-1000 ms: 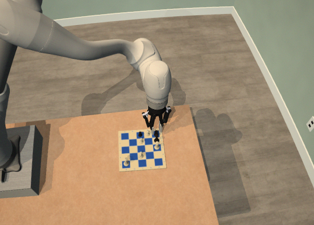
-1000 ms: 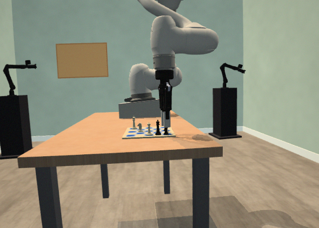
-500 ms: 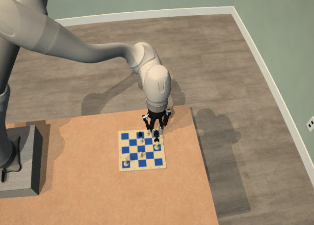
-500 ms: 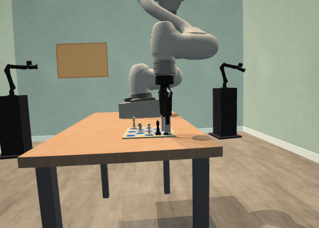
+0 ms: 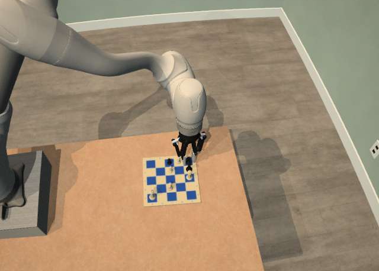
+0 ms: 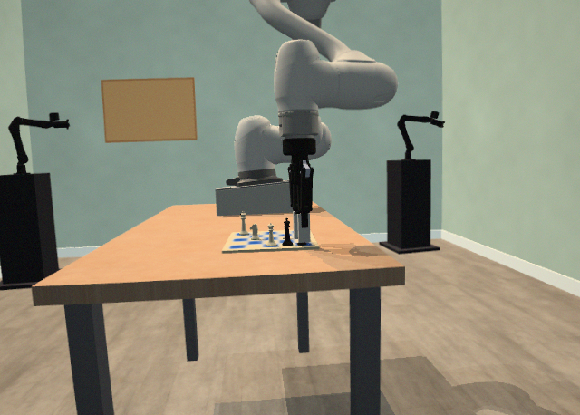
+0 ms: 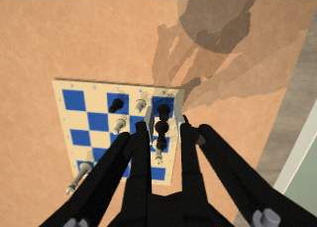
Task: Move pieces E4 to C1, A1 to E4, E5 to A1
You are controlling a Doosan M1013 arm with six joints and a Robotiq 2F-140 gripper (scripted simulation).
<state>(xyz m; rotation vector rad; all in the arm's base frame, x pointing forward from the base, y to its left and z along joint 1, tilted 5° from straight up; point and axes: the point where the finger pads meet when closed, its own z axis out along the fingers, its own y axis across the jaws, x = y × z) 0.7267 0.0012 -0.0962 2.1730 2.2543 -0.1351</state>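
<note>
The tall white piece lies 170 mm behind my hand, 120 mm to the right of it and 10 mm below it. Round my hand: chessboard 90 mm behind, 60 mm to the right, 50 mm below.
</note>
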